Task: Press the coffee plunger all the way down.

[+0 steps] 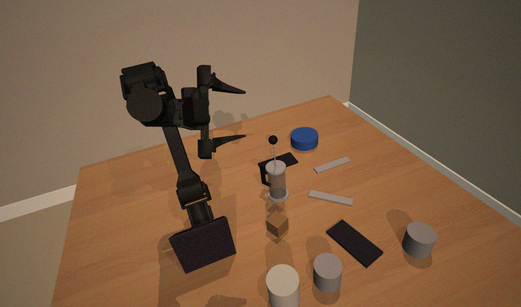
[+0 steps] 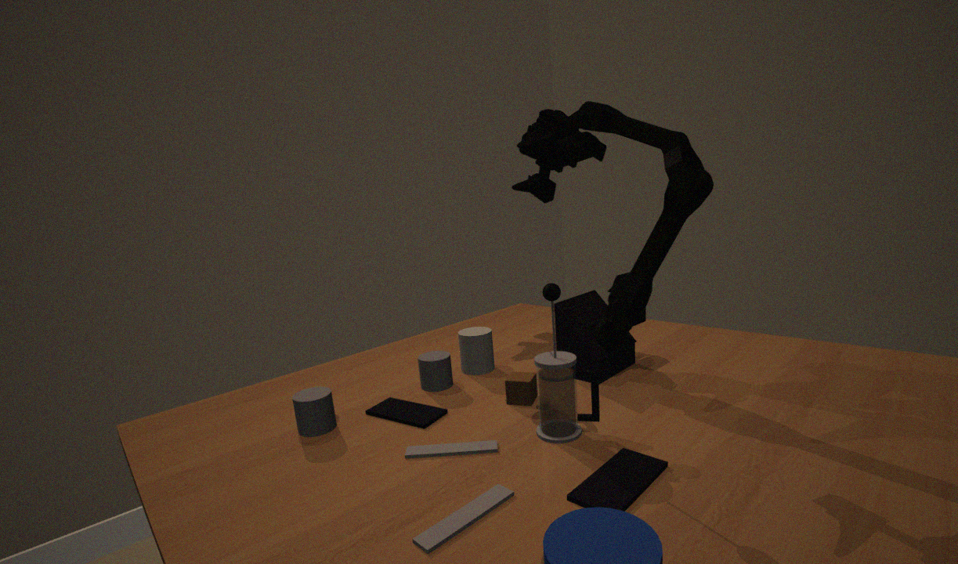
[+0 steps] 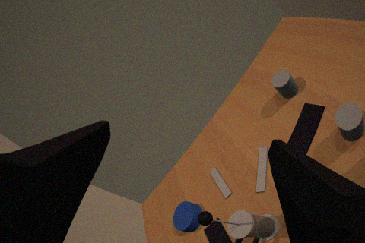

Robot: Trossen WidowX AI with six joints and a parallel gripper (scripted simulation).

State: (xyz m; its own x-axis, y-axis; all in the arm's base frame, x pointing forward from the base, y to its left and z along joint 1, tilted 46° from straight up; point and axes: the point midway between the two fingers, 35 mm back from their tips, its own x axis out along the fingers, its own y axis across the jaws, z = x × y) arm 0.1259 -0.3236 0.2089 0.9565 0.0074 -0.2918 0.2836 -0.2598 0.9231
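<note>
My gripper tip is now 330 mm above the coffee press, 170 mm to the right of it and 110 mm short of it. From my gripper tip the other things lie so: blue disc: 430 mm below, 390 mm to the left, 350 mm ahead; then brown cube: 430 mm below, 50 mm ahead, 20 mm to the left.
</note>
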